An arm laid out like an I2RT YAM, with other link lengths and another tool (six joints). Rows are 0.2 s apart.
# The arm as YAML. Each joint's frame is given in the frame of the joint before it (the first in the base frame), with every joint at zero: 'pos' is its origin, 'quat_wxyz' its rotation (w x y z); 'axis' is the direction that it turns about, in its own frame. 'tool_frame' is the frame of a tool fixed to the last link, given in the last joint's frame.
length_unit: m
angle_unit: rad
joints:
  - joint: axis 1
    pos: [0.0, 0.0, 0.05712]
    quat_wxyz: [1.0, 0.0, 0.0, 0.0]
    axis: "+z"
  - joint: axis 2
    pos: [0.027, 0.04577, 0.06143]
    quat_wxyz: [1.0, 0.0, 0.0, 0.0]
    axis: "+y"
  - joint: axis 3
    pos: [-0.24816, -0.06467, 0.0]
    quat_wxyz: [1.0, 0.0, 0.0, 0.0]
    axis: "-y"
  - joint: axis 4
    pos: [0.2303, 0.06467, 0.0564]
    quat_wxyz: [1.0, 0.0, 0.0, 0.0]
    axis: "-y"
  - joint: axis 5
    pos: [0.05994, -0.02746, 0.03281]
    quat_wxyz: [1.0, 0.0, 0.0, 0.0]
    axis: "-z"
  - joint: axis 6
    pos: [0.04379, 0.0, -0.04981]
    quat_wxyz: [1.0, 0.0, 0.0, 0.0]
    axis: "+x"
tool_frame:
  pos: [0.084, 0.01, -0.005]
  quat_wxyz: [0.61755, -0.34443, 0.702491, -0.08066]
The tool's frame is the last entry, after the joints.
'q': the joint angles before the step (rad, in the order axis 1, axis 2, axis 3, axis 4, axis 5, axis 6). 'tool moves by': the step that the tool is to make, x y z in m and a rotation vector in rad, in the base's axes. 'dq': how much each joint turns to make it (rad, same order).
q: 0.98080 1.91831 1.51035 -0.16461 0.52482 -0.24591
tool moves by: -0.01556 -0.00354 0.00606 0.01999 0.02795 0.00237
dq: 0.02230 -0.04712 -0.02570 -0.04286 -0.00228 0.04577
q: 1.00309 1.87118 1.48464 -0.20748 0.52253 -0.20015
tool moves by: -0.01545 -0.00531 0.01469 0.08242 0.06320 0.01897
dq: 0.00407 -0.07315 -0.02295 -0.05301 -0.06708 0.08198
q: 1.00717 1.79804 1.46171 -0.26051 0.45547 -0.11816
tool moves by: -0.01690 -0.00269 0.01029 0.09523 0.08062 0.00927
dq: 0.00956 -0.06018 -0.02158 -0.04473 -0.06693 0.10768
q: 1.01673 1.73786 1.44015 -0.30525 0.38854 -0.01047
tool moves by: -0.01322 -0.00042 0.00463 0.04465 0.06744 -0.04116
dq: 0.02642 -0.01514 0.02044 -0.07555 0.00774 0.11370
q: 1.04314 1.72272 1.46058 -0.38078 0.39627 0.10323
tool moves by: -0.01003 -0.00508 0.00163 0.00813 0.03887 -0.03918
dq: 0.02063 -0.01809 0.00379 -0.06286 0.02385 0.07258
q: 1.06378 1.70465 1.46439 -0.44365 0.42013 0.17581
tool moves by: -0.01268 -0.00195 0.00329 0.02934 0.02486 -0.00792
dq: 0.02472 -0.03103 -0.01886 -0.01984 0.00248 0.05302
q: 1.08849 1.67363 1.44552 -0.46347 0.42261 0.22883
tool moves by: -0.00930 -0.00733 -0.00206 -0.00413 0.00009 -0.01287
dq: 0.01954 -0.03599 -0.04490 -0.00386 0.02599 0.02145
